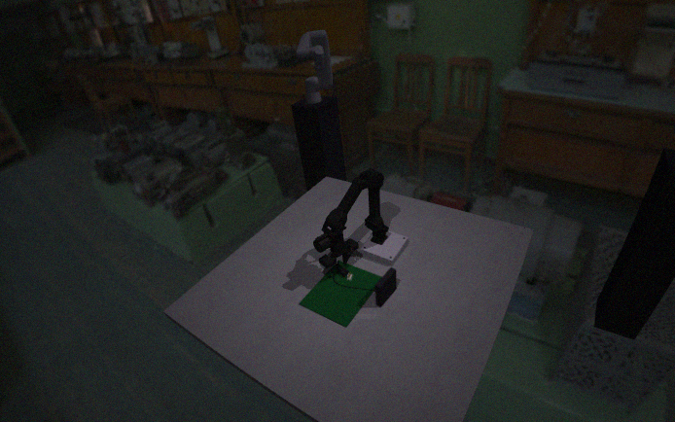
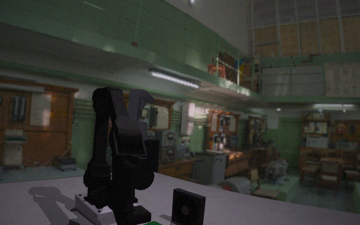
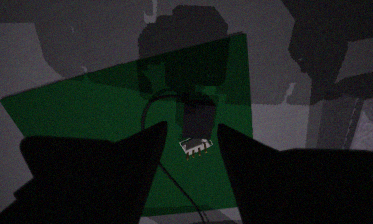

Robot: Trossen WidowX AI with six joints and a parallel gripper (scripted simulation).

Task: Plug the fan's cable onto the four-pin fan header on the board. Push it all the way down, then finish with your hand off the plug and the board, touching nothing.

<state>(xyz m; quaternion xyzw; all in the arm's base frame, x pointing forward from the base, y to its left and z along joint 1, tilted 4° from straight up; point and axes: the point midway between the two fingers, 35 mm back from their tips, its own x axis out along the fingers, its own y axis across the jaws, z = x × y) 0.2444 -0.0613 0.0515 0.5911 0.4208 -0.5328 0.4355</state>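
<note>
Right now my gripper tip is 3 cm above the dark plug and 1 cm to the right of it. From my gripper tip the other things lie so: black fan (23 cm to the left, 3 cm ahead, 1 cm above); green board (9 cm ahead, 6 cm to the left, 6 cm below).
</note>
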